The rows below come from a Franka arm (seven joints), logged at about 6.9 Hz.
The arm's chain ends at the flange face. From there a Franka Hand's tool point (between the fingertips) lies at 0.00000 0.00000 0.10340 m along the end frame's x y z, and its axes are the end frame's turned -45 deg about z.
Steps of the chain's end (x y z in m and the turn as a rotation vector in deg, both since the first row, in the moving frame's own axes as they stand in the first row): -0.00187 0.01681 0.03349 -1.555 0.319 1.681; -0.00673 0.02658 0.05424 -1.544 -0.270 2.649; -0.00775 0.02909 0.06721 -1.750 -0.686 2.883; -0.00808 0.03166 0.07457 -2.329 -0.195 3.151; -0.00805 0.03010 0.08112 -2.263 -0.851 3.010; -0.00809 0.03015 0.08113 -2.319 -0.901 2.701
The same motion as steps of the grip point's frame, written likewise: -0.01482 0.01293 0.03345 -1.325 -0.874 1.681; -0.02591 0.01561 0.05420 -0.901 -1.283 2.649; -0.02919 0.01637 0.06715 -0.752 -1.723 2.883; -0.03139 0.01931 0.07448 -1.509 -1.785 3.151; -0.03099 0.01729 0.08103 -0.998 -2.202 3.010; -0.03119 0.01731 0.08103 -1.003 -2.277 2.701
